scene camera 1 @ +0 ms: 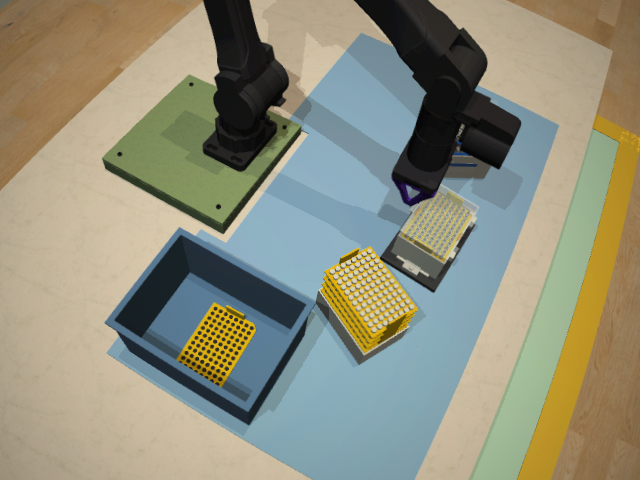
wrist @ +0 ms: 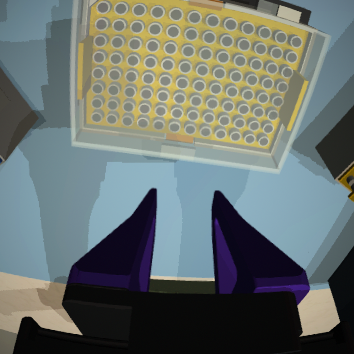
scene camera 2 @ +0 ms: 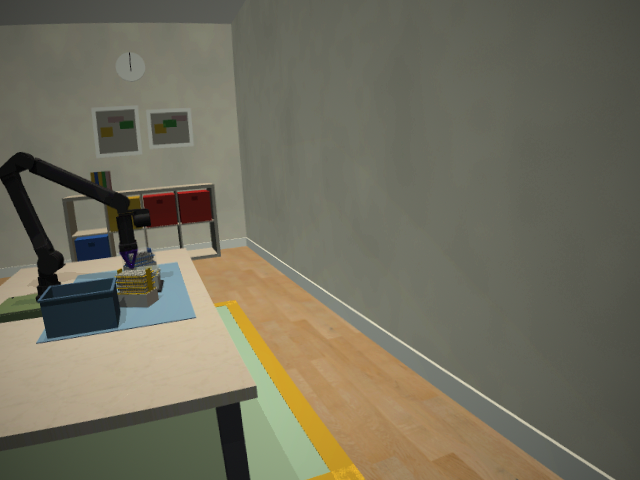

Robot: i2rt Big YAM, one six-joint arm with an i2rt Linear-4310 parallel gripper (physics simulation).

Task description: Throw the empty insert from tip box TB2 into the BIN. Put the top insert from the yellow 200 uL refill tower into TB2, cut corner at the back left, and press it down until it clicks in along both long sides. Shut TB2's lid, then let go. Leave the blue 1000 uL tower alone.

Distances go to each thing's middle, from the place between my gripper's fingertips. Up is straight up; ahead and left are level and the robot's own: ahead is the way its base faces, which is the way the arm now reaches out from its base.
Now: the clear lid [scene camera 1: 436, 225] 6 cm ahead of my hand and 2 cm below it. From my hand the other things lie so: blue bin [scene camera 1: 156, 318] (15 cm behind, 33 cm to the right, 3 cm below); blue tip box [wrist: 25, 117] (2 cm ahead, 19 cm to the left, 3 cm below).
